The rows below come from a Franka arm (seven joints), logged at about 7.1 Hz.
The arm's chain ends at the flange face. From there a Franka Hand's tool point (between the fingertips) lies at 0.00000 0.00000 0.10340 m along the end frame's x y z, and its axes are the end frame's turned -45 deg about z.
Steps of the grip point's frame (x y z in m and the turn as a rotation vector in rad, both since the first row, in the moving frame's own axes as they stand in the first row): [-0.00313 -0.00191 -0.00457 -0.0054 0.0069 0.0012]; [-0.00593 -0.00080 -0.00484 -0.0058 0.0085 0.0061]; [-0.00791 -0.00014 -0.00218 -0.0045 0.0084 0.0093]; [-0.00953 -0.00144 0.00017 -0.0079 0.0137 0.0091]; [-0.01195 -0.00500 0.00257 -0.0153 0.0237 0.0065]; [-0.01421 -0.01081 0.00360 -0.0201 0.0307 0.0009]
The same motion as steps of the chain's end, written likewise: [-0.00446 0.00097 -0.00457 0.0011 0.0087 0.0012]; [-0.00580 0.00382 -0.00483 0.0019 0.0101 0.0061]; [-0.00664 0.00577 -0.00218 0.0028 0.0091 0.0093]; [-0.00934 0.00614 0.00018 0.0041 0.0153 0.0091]; [-0.01484 0.00552 0.00261 0.0059 0.0276 0.0065]; [-0.02141 0.00318 0.00367 0.0075 0.0359 0.0009]
